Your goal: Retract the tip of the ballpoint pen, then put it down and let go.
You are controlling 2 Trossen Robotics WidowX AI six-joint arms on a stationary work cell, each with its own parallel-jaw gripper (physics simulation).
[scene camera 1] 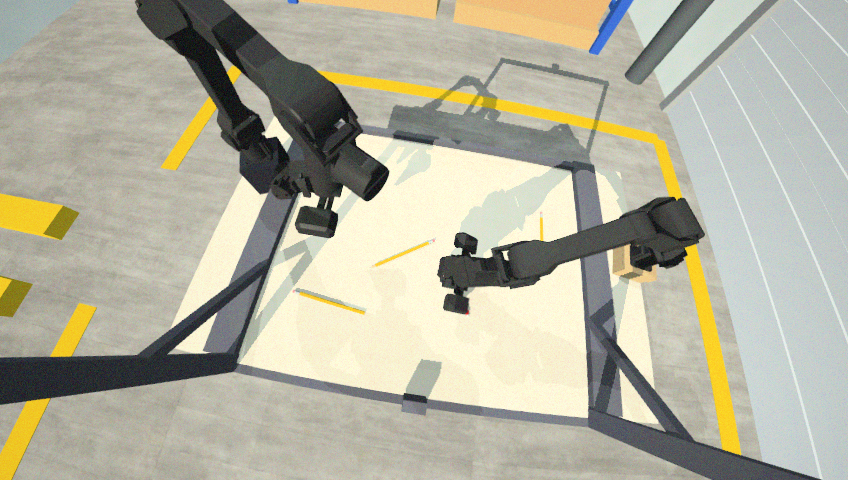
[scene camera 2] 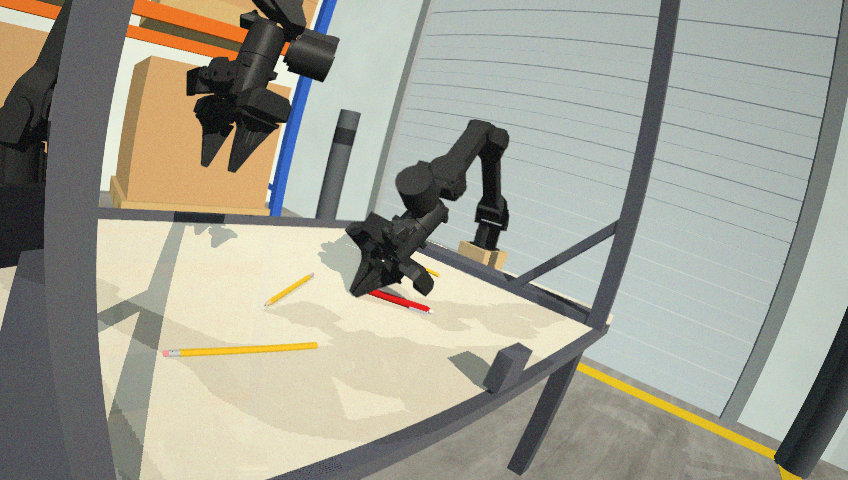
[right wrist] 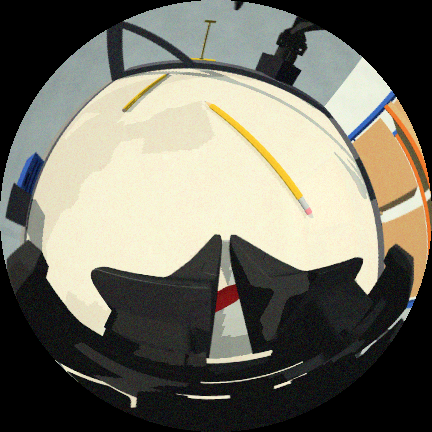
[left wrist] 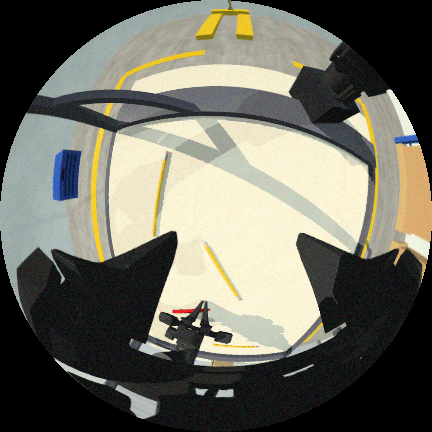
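Pixels of known places: left gripper, between the fingertips: (scene camera 1: 329,212) (scene camera 2: 216,169) (left wrist: 240,238); right gripper, between the fingertips: (scene camera 1: 438,272) (scene camera 2: 352,294) (right wrist: 224,240) (left wrist: 204,300); left arm's base, origin of its link: (scene camera 1: 258,153) (scene camera 2: 17,182) (right wrist: 282,59) (left wrist: 334,87); right arm's base, origin of its link: (scene camera 1: 640,258) (scene camera 2: 484,246).
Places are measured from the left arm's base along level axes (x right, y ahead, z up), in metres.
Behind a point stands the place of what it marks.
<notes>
The red ballpoint pen (scene camera 2: 400,301) @(x 0.478, y 0.420, z -0.098 m) (right wrist: 226,297) @(x 0.422, y 0.422, z -0.094 m) (left wrist: 183,311) @(x 0.483, y 0.423, z -0.095 m) lies low on the cream table top (scene camera 1: 374,343) @(x 0.531, y 0.192, z -0.107 m), right of the middle; in scene camera 1 only its red end (scene camera 1: 467,312) @(x 0.522, y 0.428, z -0.094 m) peeks out from under the arm. My right gripper (scene camera 2: 359,289) @(x 0.405, y 0.389, z -0.104 m) (right wrist: 224,240) @(x 0.405, y 0.389, z -0.104 m) (left wrist: 204,300) @(x 0.405, y 0.389, z -0.104 m) (scene camera 1: 459,276) is down at the table and shut on the pen near one end; the pen's other end sticks out to the side. My left gripper (scene camera 2: 219,162) @(x 0.262, y 0.174, z 0.068 m) (left wrist: 240,238) @(x 0.262, y 0.174, z 0.068 m) is open and empty, high above the table's far left side.
Three yellow pencils lie on the table: one mid-table (scene camera 1: 404,252) @(x 0.330, y 0.317, z -0.099 m) (scene camera 2: 289,289) @(x 0.335, y 0.300, z -0.100 m) (right wrist: 257,151) @(x 0.332, y 0.326, z -0.105 m), one at the left (scene camera 1: 329,301) @(x 0.408, y 0.107, z -0.100 m) (scene camera 2: 251,350) @(x 0.414, y 0.108, z -0.102 m), one near the right rail (scene camera 1: 540,226) @(x 0.350, y 0.723, z -0.101 m). A dark frame (scene camera 1: 586,229) rings the table, with a small block (scene camera 1: 414,402) @(x 0.667, y 0.251, z -0.049 m) (scene camera 2: 507,367) @(x 0.673, y 0.222, z -0.063 m) on its front edge.
</notes>
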